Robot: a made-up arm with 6 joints. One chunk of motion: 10 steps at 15 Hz.
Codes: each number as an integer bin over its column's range. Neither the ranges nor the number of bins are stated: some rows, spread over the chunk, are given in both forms.
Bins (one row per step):
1: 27 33 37 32 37 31
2: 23 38 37 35 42 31
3: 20 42 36 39 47 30
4: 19 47 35 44 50 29
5: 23 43 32 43 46 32
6: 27 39 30 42 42 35
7: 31 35 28 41 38 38
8: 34 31 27 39 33 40
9: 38 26 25 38 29 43
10: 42 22 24 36 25 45
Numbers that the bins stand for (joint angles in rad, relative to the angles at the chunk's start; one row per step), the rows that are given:
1: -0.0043 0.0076 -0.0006 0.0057 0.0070 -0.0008
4: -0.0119 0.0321 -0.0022 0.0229 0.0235 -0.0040
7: -0.0005 0.0111 -0.0078 0.0186 0.0083 0.0103
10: 0.0100 -0.0116 -0.0110 0.0114 -0.0083 0.0214
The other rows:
2: -0.0081 0.0163 -0.0006 0.0100 0.0133 -0.0008
3: -0.0110 0.0233 -0.0014 0.0157 0.0197 -0.0024
5: -0.0081 0.0251 -0.0046 0.0214 0.0184 0.0008
6: -0.0043 0.0181 -0.0062 0.0200 0.0133 0.0056
8: 0.0024 0.0041 -0.0086 0.0157 0.0019 0.0135
9: 0.0062 -0.0046 -0.0102 0.0143 -0.0032 0.0183

